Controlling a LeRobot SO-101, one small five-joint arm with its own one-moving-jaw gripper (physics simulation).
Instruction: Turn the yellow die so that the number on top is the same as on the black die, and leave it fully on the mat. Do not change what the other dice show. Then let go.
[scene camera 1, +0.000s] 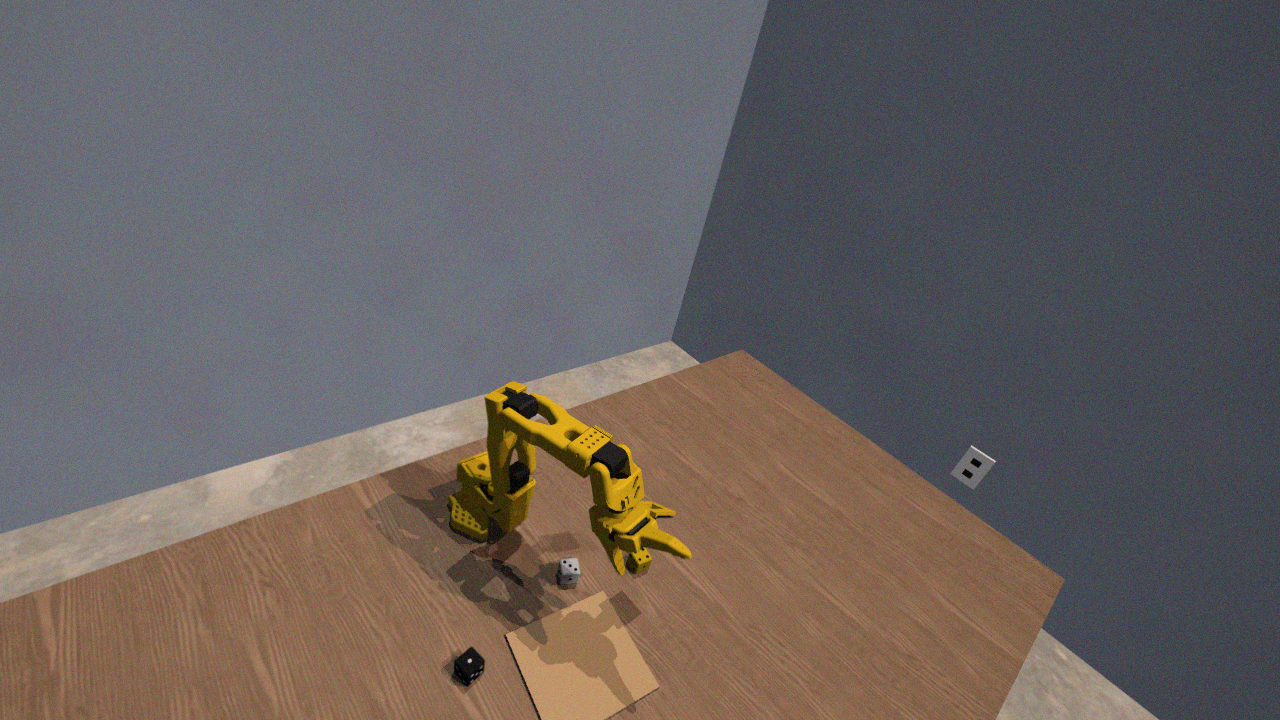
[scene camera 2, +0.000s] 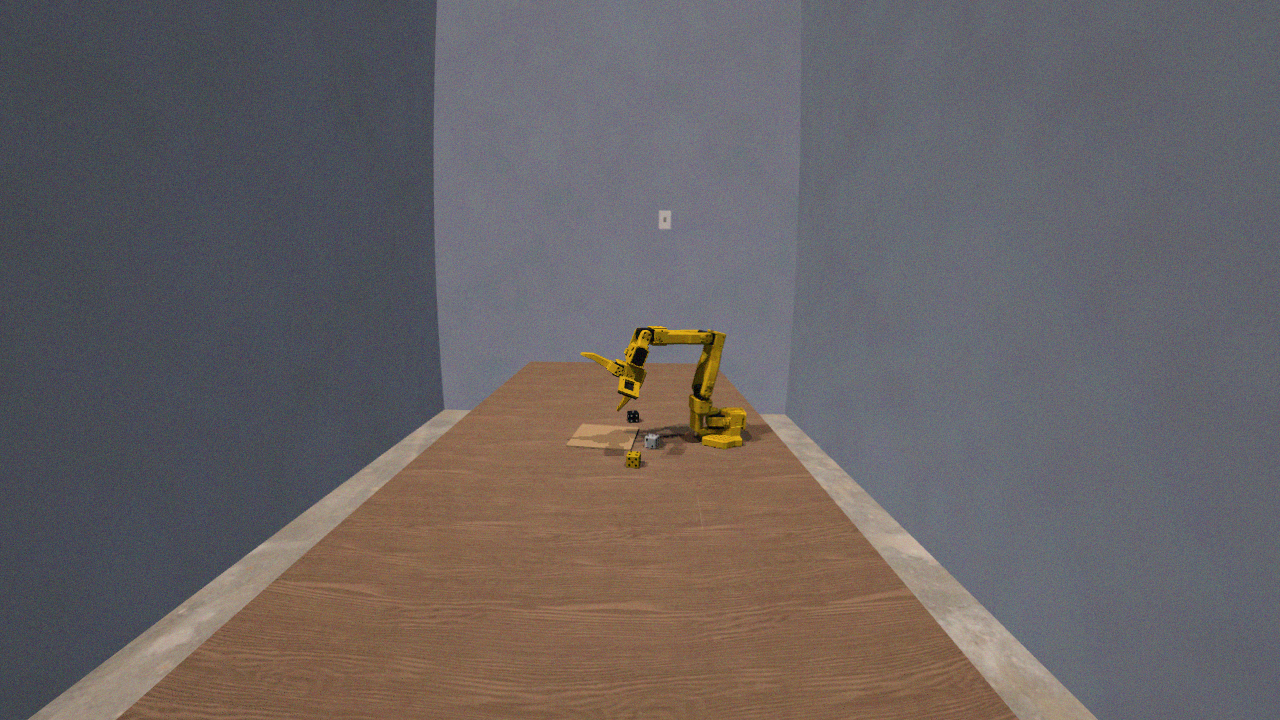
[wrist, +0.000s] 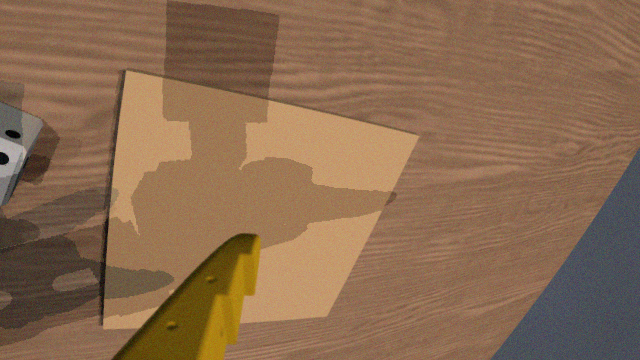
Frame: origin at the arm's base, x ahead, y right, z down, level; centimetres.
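Where they show: hand, tool point: (scene camera 1: 622, 572) (scene camera 2: 617, 408) (wrist: 258, 257); arm's base, link origin: (scene camera 1: 493, 519) (scene camera 2: 711, 439).
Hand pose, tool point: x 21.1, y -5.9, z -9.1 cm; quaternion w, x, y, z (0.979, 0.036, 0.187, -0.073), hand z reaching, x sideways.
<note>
Each offset is from my tool point to the top centre of the thing.
The yellow die @[dz +6.6, dx -3.5, dy -8.0 cm] (scene camera 1: 638, 561) (scene camera 2: 632, 459) rests on the table off the mat; its top pips are too small to read surely. The black die @[dz +6.6, dx -3.3, dy +18.4 cm] (scene camera 1: 469, 666) (scene camera 2: 632, 416) lies on the table at the mat's other side, with one white pip on top. The tan mat @[dz +8.7, dx +3.1, dy +6.9 cm] (scene camera 1: 554, 680) (scene camera 2: 586, 434) (wrist: 325, 145) has no die on it. My gripper (scene camera 1: 654, 563) (scene camera 2: 601, 381) is wide open, empty and high above the table. In scene camera 1 its jaws overlap the yellow die by line of sight. One notched jaw shows in the wrist view, where the yellow die does not show.
A white die @[dz +6.6, dx -7.4, dy +1.8 cm] (scene camera 1: 569, 572) (scene camera 2: 651, 441) (wrist: 9, 150) stands on the table near the mat, towards the arm's base, between the base and the yellow die. The arm's shadow falls across the mat. The table's edge shows at the right of the wrist view.
</note>
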